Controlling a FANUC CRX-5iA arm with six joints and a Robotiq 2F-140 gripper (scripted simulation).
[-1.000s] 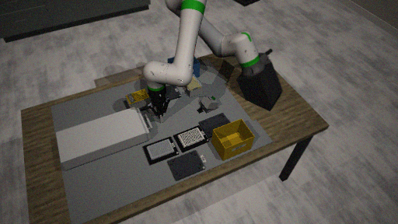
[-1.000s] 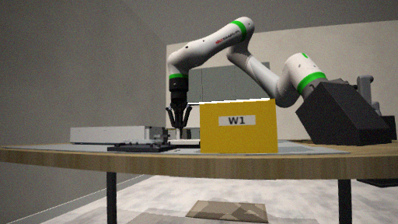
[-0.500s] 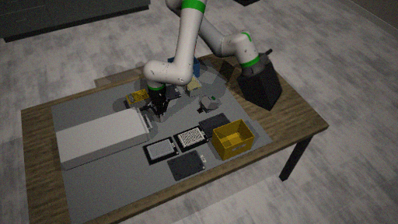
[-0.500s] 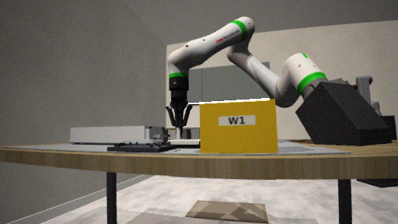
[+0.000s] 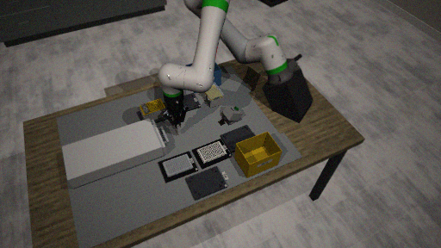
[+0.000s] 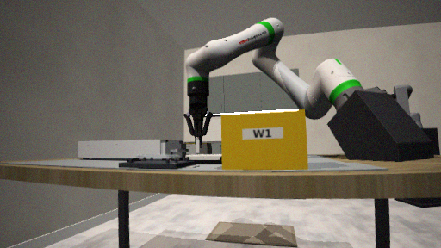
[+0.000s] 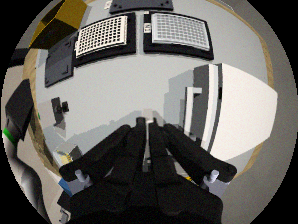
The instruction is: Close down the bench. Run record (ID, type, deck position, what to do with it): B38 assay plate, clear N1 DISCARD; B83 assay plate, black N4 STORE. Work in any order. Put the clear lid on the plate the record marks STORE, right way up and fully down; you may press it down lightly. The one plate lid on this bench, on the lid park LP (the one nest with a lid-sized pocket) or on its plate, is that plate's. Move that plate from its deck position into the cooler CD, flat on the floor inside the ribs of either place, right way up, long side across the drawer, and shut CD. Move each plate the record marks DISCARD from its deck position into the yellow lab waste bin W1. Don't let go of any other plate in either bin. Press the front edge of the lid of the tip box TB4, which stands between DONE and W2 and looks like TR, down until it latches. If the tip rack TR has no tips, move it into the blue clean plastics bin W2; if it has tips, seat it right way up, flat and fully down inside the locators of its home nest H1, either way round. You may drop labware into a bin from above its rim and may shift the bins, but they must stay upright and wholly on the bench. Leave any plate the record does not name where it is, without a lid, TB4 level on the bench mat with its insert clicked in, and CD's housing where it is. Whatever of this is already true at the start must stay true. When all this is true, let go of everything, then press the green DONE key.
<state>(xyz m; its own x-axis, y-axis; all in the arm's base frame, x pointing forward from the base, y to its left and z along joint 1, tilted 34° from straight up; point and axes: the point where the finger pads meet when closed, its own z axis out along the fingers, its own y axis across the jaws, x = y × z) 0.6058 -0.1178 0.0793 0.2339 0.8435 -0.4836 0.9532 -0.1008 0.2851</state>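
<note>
The clear plate is 160 mm to the left of my hand, 120 mm ahead of it and 40 mm below it. Also, from my hand: clear lid 180 mm ahead, 40 mm to the right, 30 mm below; then yellow tip rack TR 200 mm to the right, 20 mm ahead, 10 mm below; then black plate 180 mm ahead, 40 mm to the right, 40 mm below.
</note>
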